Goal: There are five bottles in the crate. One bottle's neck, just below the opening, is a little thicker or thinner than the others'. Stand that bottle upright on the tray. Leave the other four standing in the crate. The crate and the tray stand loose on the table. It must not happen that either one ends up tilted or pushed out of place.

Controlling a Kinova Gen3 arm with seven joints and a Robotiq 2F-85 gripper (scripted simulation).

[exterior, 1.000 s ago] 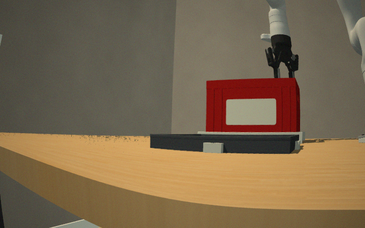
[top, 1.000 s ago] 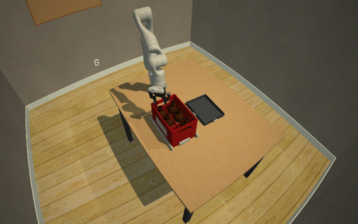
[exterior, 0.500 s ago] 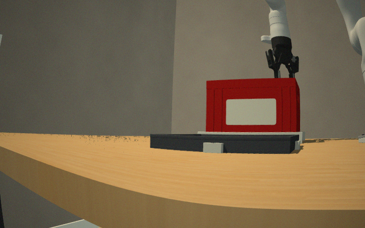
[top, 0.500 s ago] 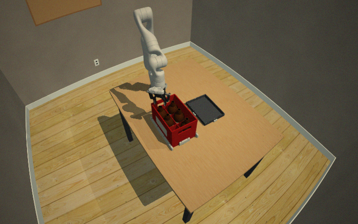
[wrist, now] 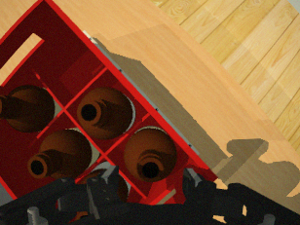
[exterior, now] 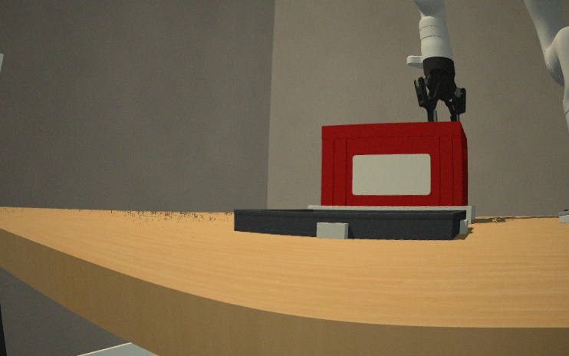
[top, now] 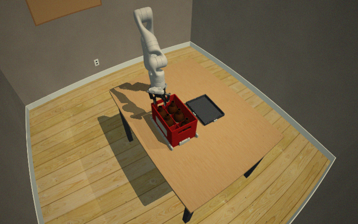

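Right now my hand is 120 mm above the red crate, 80 mm short of it and 60 mm to the right of it. Round my hand: dark grey tray (350 mm to the left, 190 mm below, 10 mm ahead); then glass bottle (160 mm ahead, 120 mm to the left, 110 mm below).
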